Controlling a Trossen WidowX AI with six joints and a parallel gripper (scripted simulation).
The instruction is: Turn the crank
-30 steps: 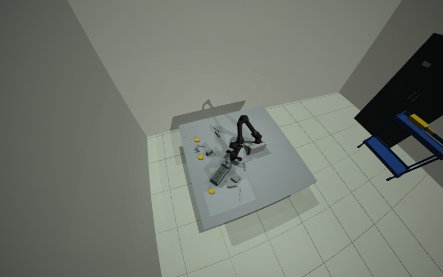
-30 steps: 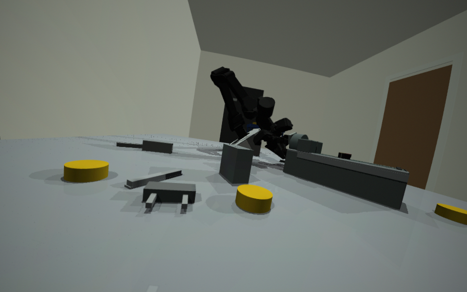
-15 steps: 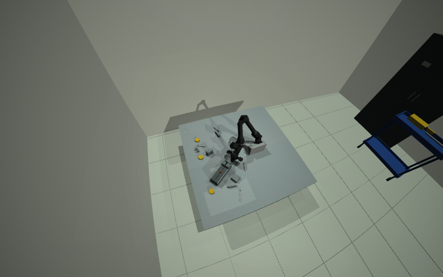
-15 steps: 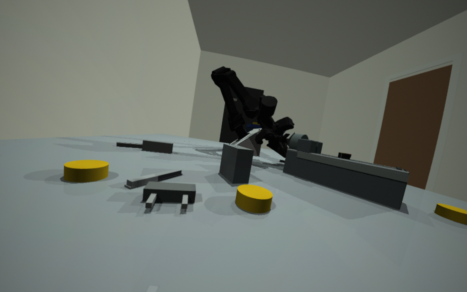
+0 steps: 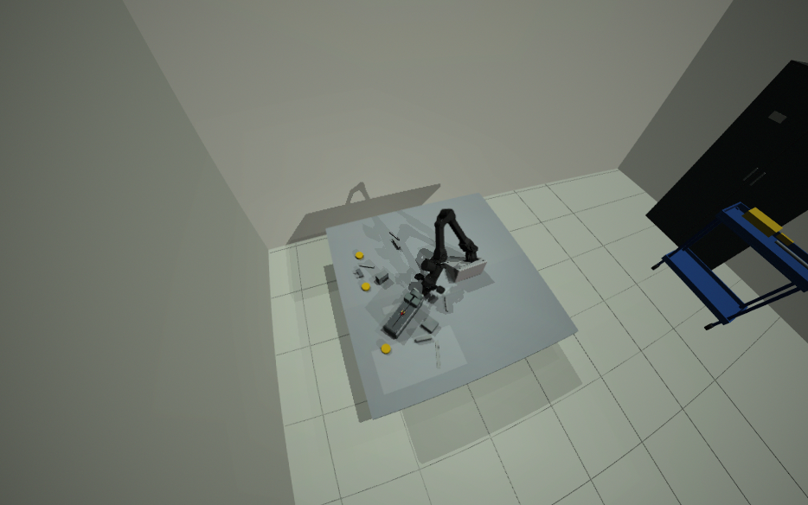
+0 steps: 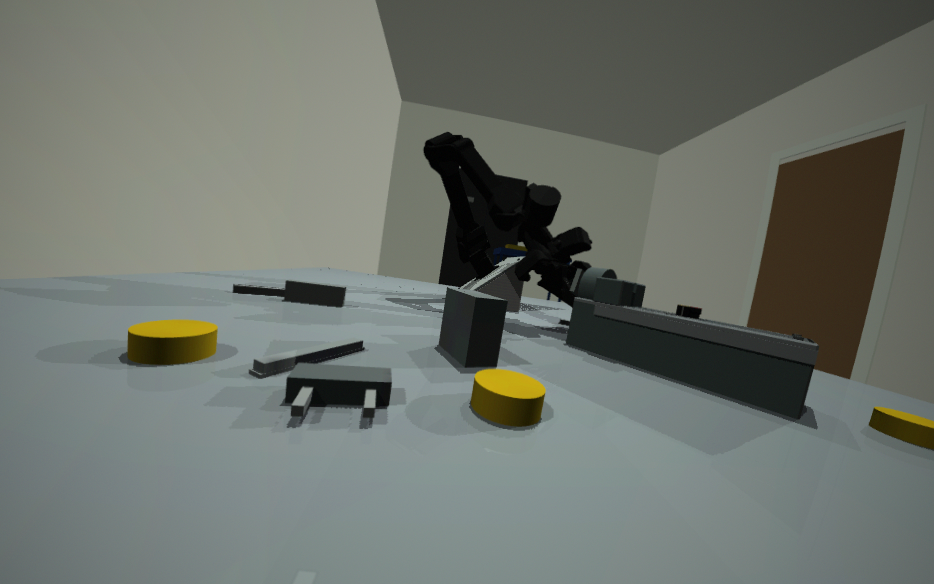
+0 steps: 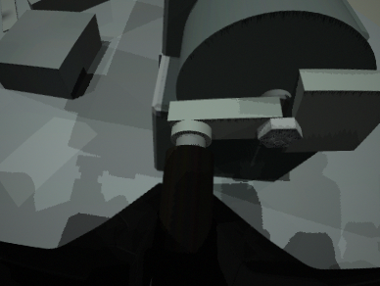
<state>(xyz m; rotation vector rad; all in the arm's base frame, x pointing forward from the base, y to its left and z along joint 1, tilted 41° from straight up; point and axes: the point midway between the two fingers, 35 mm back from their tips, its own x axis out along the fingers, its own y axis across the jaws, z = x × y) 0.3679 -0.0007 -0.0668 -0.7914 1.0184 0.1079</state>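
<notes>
Now: the red pointer 17 cm ahead of my gripper tip, 5 cm to the left of it and 3 cm above it. From my gripper tip the other things lie so: bracket 27 cm ahead, 35 cm to the right, 5 cm below; dark crank handle 2 cm behind, 1 cm to the right, 3 cm above.
</notes>
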